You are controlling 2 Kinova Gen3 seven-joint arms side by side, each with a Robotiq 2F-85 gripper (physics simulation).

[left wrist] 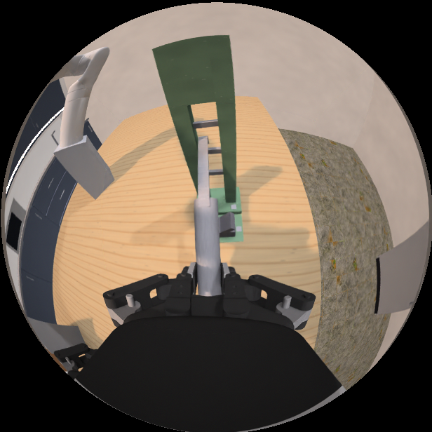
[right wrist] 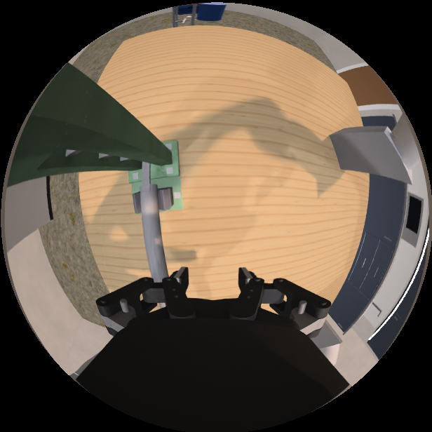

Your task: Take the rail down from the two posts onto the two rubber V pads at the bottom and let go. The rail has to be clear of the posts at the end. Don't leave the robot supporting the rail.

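Note:
The grey rail (left wrist: 207, 240) (right wrist: 151, 220) is a round bar with a narrow flat end. That end overlaps the slot of a tall green post (left wrist: 229, 125) (right wrist: 100, 115), which has grey crossbars; whether it rests on one cannot be told. A dark V pad (left wrist: 228, 225) (right wrist: 165, 198) sits on the green base at the post's foot, below the rail. The second post and pad do not show. My left gripper (left wrist: 208, 270) is shut on the rail. My right gripper (right wrist: 213, 275) is open, with the rail outside its fingers, to their left in the right wrist view.
The wooden table (left wrist: 125, 225) (right wrist: 280, 225) lies below. A speckled surface (left wrist: 350, 240) (right wrist: 65, 220) borders it. A grey block on a pale arm-like column (left wrist: 87, 167) stands left in the left wrist view. Dark cabinets (left wrist: 42, 240) (right wrist: 362, 260) stand beyond the table.

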